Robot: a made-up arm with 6 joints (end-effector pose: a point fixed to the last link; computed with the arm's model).
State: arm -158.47 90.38 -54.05 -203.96 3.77 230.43
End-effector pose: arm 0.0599 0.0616 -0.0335 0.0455 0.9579 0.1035 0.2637
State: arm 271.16 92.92 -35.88 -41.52 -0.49 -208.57
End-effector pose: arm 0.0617 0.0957 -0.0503 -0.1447 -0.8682 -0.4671 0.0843
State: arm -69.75 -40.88 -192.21 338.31 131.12 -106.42
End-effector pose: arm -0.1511 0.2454 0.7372 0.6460 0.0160 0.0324 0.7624
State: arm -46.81 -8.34 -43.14 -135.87 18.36 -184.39
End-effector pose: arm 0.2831 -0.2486 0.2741 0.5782 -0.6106 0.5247 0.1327
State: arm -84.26 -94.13 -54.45 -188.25 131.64 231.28
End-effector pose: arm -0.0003 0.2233 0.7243 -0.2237 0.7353 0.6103 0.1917
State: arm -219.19 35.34 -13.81 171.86 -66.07 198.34
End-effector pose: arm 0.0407 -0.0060 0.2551 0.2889 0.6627 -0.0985 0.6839
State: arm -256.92 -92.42 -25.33 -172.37 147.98 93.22
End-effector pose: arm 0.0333 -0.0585 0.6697 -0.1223 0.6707 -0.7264 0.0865
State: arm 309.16 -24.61 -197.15 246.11 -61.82 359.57
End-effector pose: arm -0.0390 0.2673 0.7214 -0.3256 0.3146 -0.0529 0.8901
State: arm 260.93 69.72 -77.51 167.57 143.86 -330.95
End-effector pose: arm -0.0364 -0.4300 0.1438 0.2012 0.1429 -0.4707 0.8470
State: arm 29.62 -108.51 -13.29 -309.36 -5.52 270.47
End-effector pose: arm 0.1211 -0.0256 0.6465 0.3978 0.2315 0.8832 0.0898
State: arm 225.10 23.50 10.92 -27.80 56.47 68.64
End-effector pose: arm 0.0729 0.1051 0.1126 -0.0919 0.7148 0.6044 0.3396
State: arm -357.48 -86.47 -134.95 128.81 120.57 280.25
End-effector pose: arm -0.5208 0.0960 0.5182 -0.3787 0.8519 0.3483 0.0975
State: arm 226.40 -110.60 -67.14 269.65 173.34 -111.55
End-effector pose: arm 0.0909 0.2526 0.5014 -0.5562 0.8288 0.0610 0.0069
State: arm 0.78 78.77 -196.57 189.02 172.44 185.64
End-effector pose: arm 0.2754 -0.0135 0.5876 -0.8200 -0.0351 0.5712 0.0041
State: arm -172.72 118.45 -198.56 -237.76 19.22 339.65
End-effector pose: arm -0.5917 -0.0331 0.1858 -0.4509 -0.5397 0.6353 0.3191
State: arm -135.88 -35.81 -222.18 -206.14 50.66 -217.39
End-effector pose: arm 0.3979 0.3654 0.5076 -0.6136 0.6302 -0.1946 0.4342
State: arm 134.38 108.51 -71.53 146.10 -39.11 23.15
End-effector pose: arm 0.1176 -0.0006 0.0156 0.7863 -0.1849 0.5793 0.1095
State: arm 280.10 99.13 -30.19 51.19 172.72 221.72
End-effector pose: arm 0.0835 0.0182 0.2079 0.2735 0.4582 -0.5745 0.6207
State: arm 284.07 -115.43 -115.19 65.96 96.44 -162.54
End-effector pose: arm -0.0019 0.4994 0.5229 -0.1204 0.6039 -0.2427 0.7496
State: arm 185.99 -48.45 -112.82 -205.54 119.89 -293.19
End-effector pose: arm 0.2113 -0.0438 0.8592 -0.5451 0.5597 -0.5448 0.3046
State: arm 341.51 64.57 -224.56 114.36 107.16 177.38
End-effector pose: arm 0.2152 0.0660 0.7646 -0.5067 0.5607 0.5544 0.3486
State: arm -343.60 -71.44 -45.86 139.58 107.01 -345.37
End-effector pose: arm 0.0421 0.1094 0.7523 -0.3386 -0.3592 0.2026 0.8458
